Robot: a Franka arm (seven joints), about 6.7 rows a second.
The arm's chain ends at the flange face. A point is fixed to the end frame.
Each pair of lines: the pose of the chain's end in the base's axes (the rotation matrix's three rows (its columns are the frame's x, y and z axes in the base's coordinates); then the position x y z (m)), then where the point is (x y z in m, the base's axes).
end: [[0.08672, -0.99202, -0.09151], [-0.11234, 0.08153, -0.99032], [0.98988, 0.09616, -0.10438]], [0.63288, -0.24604, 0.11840]
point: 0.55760 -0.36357 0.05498
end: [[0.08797, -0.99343, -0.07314], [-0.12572, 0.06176, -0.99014], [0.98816, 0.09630, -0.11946]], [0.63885, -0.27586, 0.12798]
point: 0.56580 -0.39378 0.06271
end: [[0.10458, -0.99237, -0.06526], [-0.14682, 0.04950, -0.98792], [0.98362, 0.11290, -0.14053]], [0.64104, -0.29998, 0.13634]
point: 0.56815 -0.41715 0.06957
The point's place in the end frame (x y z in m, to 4 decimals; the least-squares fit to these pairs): -0.0561 0.0590 0.1299
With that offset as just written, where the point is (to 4 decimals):
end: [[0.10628, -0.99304, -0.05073], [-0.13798, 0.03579, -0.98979], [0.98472, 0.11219, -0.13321]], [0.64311, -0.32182, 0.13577]
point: 0.5720 -0.4405 0.0698
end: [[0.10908, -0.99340, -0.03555], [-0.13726, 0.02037, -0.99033], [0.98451, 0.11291, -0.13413]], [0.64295, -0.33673, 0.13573]
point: 0.5736 -0.4565 0.0697
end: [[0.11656, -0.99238, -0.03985], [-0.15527, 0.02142, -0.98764], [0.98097, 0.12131, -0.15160]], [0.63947, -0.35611, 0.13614]
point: 0.5692 -0.4744 0.0686
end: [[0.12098, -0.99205, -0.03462], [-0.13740, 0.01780, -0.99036], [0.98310, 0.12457, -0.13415]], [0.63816, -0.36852, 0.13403]
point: 0.5683 -0.4884 0.0688
